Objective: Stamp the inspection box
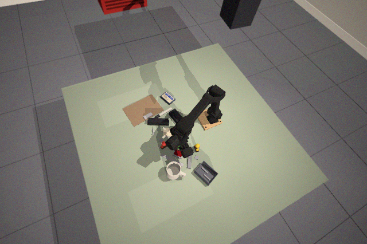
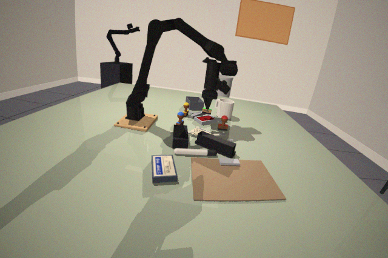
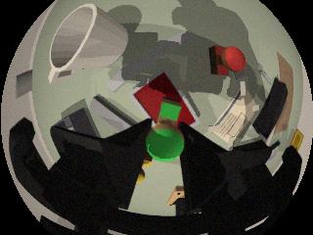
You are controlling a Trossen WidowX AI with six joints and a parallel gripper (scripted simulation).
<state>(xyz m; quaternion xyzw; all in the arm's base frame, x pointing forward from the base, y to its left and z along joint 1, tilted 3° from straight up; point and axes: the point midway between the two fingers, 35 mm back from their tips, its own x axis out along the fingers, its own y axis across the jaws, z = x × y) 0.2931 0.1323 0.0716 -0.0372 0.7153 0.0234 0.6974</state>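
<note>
The cream card lies 1 cm ahead of my gripper tip, 13 cm to the right of it and 7 cm below it. Round my gripper tip: red ink pad (6 cm below); red-knobbed stamp (8 cm ahead, 6 cm to the right, 5 cm below); green-knobbed stamp (1 cm below).
</note>
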